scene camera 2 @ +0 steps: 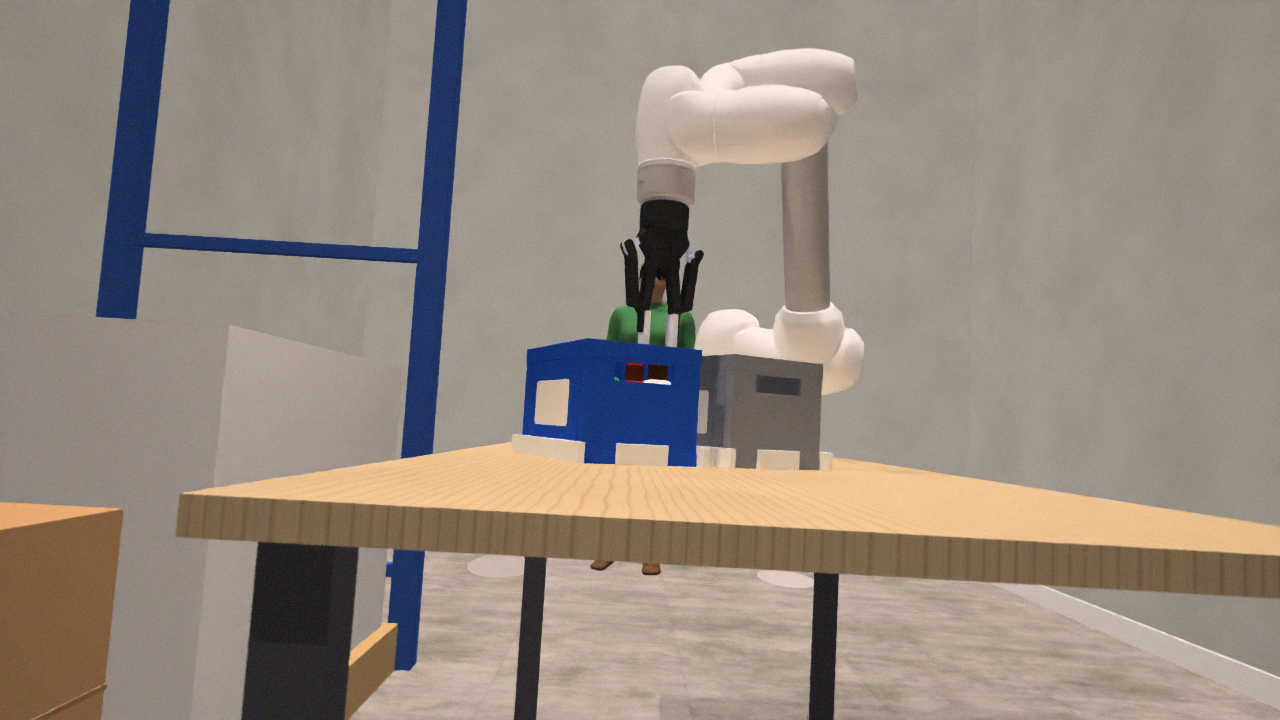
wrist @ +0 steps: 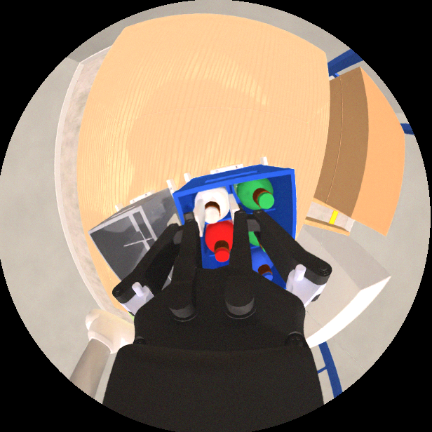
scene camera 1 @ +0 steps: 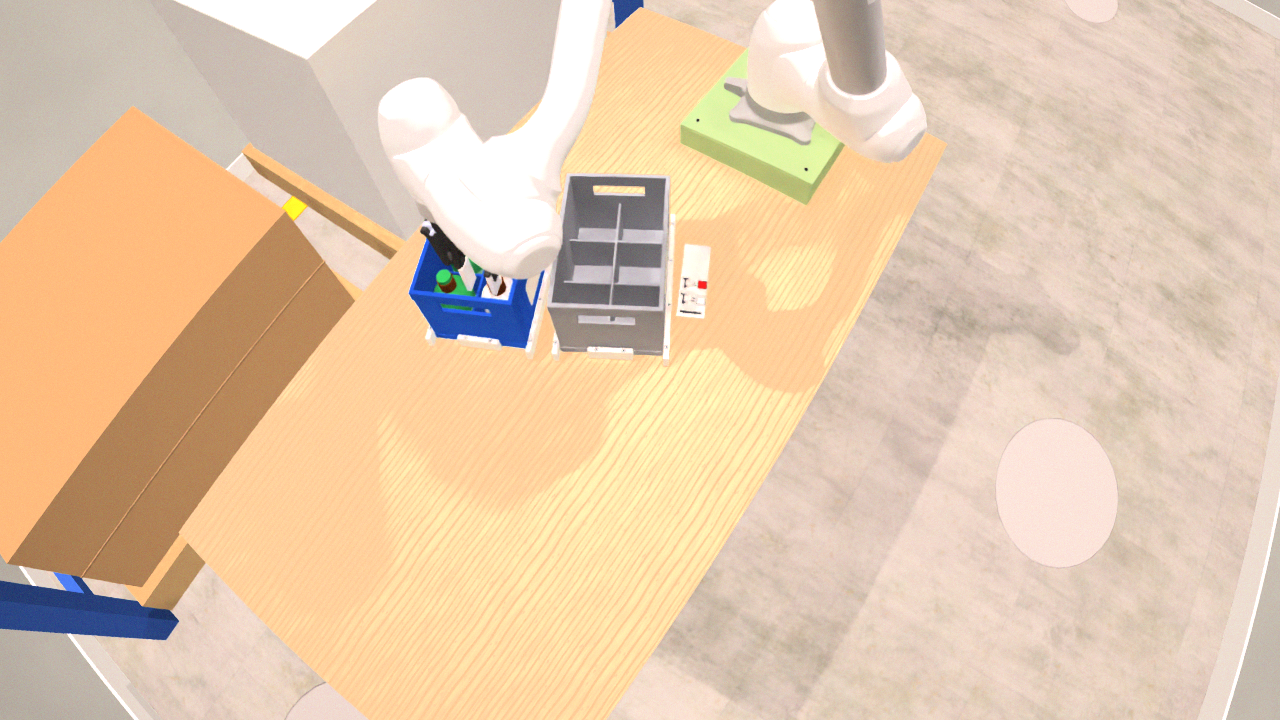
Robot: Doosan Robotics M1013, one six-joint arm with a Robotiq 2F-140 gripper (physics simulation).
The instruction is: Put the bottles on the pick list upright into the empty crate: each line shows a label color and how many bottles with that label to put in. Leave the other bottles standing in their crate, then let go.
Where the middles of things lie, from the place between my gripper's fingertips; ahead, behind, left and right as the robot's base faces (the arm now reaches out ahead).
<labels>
Now: the white-label bottle (wrist: pixel 215 200) 8 cm below my hand, 2 cm behind it and 1 cm to the left of it. The rest, counted from my hand: red-label bottle (wrist: pixel 218 236): 10 cm behind, 8 cm below, 2 cm to the right; pick list (scene camera 1: pixel 695 267): 28 cm to the left, 24 cm behind, 16 cm below.
</labels>
